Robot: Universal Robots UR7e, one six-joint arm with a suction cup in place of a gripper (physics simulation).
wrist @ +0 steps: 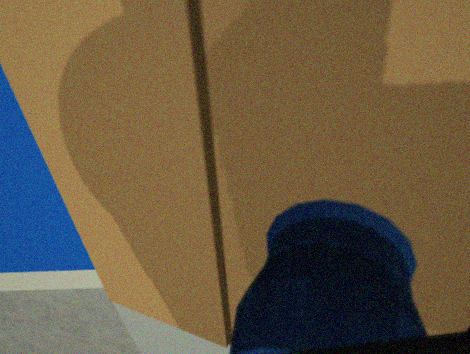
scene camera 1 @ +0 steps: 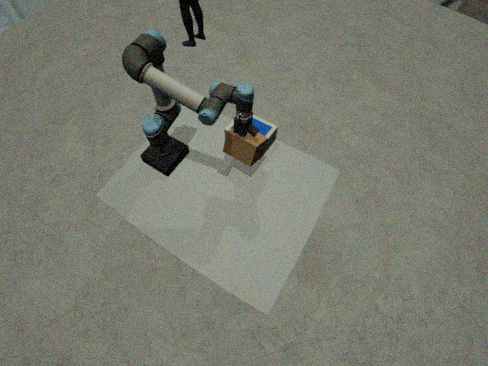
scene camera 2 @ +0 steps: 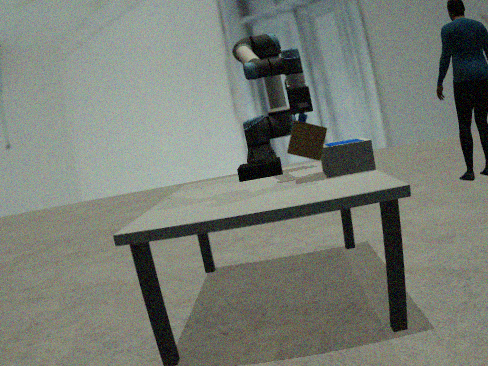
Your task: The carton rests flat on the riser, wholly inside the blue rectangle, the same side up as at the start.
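Seen in the pictures: end effector, tool point: (wrist: 294,233); arm's base, origin of the base link: (scene camera 1: 162,147) (scene camera 2: 262,161).
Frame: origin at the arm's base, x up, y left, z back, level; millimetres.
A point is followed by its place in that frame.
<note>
The brown carton (scene camera 1: 242,148) {z -481, x 133, y 106 mm} (scene camera 2: 306,141) {z -558, x 90, y 146 mm} (wrist: 150,165) {z -473, x 146, y 205 mm} hangs tilted from my suction cup (scene camera 1: 245,131) {z -449, x 156, y 168 mm} (scene camera 2: 302,119) (wrist: 340,240), which is on its top face with its dark centre seam. My gripper is shut on the carton. The grey riser (scene camera 2: 350,160) {z -559, x -13, y 308 mm} stands beside it, with a pale rim (scene camera 1: 273,131) {z -562, x 51, y 357 mm} (wrist: 45,281) {z -328, x 54, y 378 mm} around the blue rectangle (scene camera 1: 262,127) {z -493, x 54, y 354 mm} (scene camera 2: 343,143) {z -479, x 52, y 311 mm} (wrist: 35,200) {z -412, x 54, y 335 mm}. In scene camera 1, the carton hides part of the riser. In scene camera 2, the carton is left of the riser, its lower corner below the riser's top. Whether they touch is unclear.
The arm's black base (scene camera 1: 165,156) {z -59, x 5, y -51 mm} (scene camera 2: 260,169) {z -121, x -25, y -23 mm} stands on the pale table (scene camera 1: 280,215) {z -790, x -66, y -66 mm} (scene camera 2: 210,205) {z -676, x -66, y -250 mm}, left of the riser. The riser is near a table edge. A person (scene camera 1: 192,22) (scene camera 2: 466,65) stands on the floor beyond the table.
</note>
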